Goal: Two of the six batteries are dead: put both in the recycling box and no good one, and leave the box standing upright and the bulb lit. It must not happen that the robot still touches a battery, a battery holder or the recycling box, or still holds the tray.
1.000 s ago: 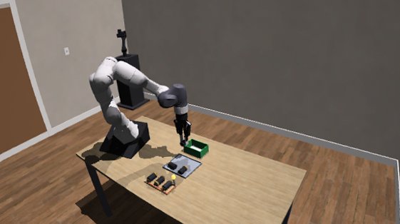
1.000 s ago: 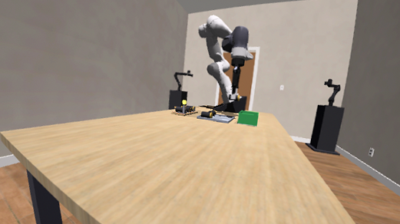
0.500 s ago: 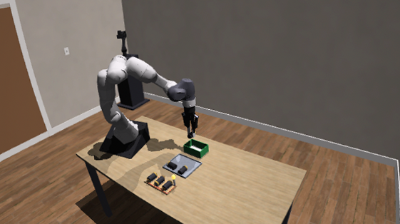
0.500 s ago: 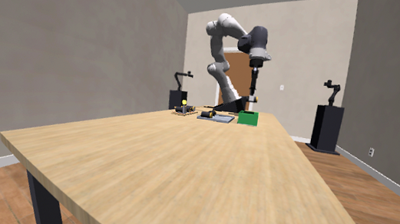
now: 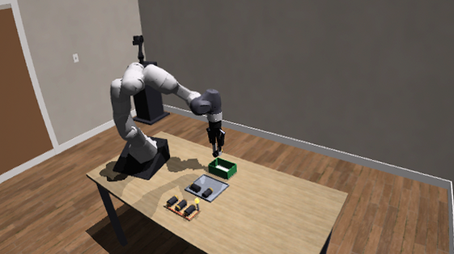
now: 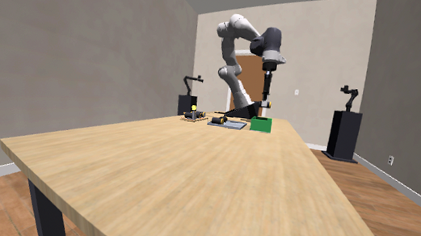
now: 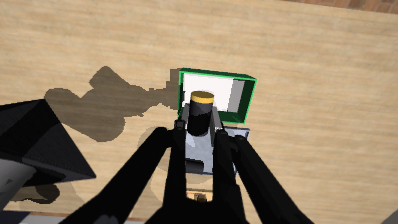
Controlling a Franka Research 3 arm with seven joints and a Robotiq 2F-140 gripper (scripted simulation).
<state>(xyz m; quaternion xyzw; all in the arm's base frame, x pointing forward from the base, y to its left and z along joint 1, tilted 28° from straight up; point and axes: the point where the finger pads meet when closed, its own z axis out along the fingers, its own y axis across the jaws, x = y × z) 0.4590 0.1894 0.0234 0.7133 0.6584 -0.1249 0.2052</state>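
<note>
Now: hand 140 mm above the green recycling box and 30 mm short of it. The rest, counted from my hand: bulb (380 mm to the right, 110 mm ahead, 80 mm below); then grey tray (180 mm to the right, 150 mm below, 30 mm ahead).
</note>
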